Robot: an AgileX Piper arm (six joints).
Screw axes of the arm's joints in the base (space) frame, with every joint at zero. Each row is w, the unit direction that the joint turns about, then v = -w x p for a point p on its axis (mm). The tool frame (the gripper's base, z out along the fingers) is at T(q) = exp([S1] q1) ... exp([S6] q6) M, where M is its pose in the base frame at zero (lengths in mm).
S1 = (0, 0, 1, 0.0, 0.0, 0.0)
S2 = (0, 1, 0, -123.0, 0.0, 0.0)
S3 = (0, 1, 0, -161.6, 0.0, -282.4)
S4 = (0.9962, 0, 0.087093, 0.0, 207.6, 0.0)
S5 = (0, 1, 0, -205.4, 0.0, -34.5)
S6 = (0.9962, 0, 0.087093, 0.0, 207.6, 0.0)
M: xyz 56.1 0.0 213.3 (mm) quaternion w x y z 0.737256 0 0.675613 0
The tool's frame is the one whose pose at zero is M.
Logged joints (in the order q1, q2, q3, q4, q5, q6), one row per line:
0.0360 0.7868 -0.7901 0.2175 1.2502 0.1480
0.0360 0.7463 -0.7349 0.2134 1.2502 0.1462
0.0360 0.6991 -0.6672 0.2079 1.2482 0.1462
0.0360 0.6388 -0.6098 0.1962 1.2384 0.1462
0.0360 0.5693 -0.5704 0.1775 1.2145 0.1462
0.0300 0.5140 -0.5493 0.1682 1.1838 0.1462
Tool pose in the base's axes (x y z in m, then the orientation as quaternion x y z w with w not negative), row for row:
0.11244 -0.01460 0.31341 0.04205 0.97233 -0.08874 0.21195
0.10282 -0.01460 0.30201 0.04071 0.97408 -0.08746 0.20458
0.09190 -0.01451 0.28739 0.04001 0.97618 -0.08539 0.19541
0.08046 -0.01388 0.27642 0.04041 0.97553 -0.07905 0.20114
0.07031 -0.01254 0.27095 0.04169 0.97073 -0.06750 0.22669
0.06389 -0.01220 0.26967 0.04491 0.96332 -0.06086 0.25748
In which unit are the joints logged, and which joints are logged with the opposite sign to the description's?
The joints are logged in radians. Opposite sign: q4.
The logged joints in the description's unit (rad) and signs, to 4 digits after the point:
0.0360 0.7868 -0.7901 -0.2175 1.2502 0.1480
0.0360 0.7463 -0.7349 -0.2134 1.2502 0.1462
0.0360 0.6991 -0.6672 -0.2079 1.2482 0.1462
0.0360 0.6388 -0.6098 -0.1962 1.2384 0.1462
0.0360 0.5693 -0.5704 -0.1775 1.2145 0.1462
0.0300 0.5140 -0.5493 -0.1682 1.1838 0.1462

